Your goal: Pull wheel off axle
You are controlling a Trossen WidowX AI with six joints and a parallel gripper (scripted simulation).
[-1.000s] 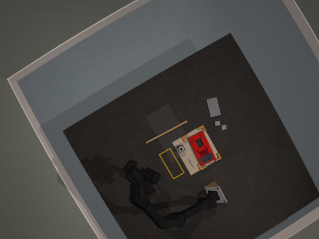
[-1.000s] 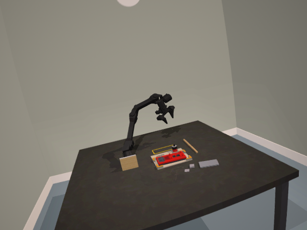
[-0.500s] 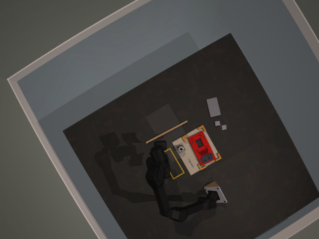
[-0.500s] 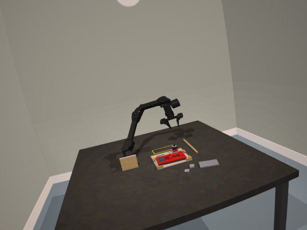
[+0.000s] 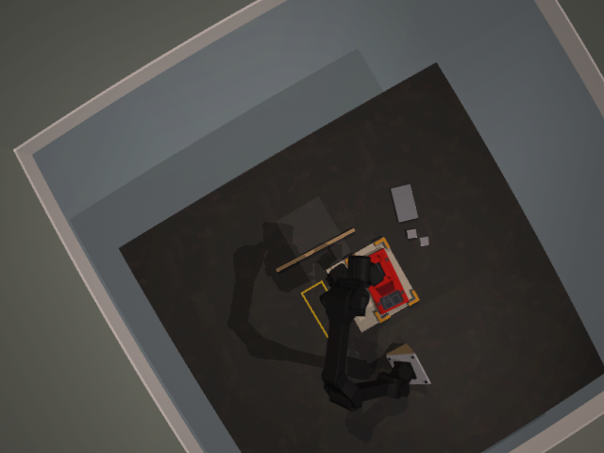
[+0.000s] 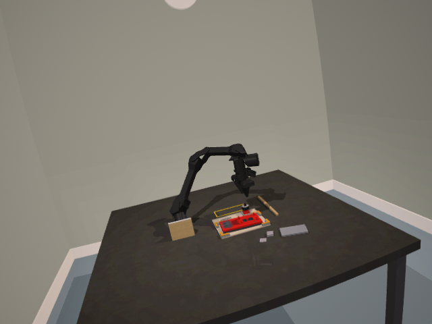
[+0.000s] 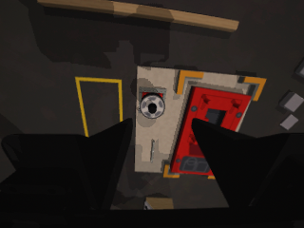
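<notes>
Now: gripper tip 130 mm short of the wooden stick, 50 mm to the right of it and 110 mm above it.
</notes>
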